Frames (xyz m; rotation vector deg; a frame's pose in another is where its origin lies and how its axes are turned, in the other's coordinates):
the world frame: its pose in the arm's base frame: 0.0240 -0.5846 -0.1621 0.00 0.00 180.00
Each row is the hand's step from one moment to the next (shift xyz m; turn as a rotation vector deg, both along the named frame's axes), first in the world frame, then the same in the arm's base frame.
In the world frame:
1: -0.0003 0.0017 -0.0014 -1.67 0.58 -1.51
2: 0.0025 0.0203 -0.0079 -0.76 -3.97 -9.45
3: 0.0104 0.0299 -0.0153 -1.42 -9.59 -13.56
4: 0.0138 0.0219 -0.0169 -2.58 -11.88 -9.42
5: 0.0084 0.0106 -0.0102 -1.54 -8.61 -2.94
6: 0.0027 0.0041 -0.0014 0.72 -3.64 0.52
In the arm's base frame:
1: 0.0003 -0.0017 -0.0014 1.67 -0.58 -1.51
2: -0.0025 -0.0203 -0.0079 0.76 3.97 -9.45
3: -0.0104 -0.0299 -0.0153 1.42 9.59 -13.56
4: -0.0138 -0.0219 -0.0169 2.58 11.88 -9.42
5: -0.0084 -0.0106 -0.0102 1.54 8.61 -2.94
6: -0.0027 -0.0041 -0.0014 -0.72 3.64 0.52

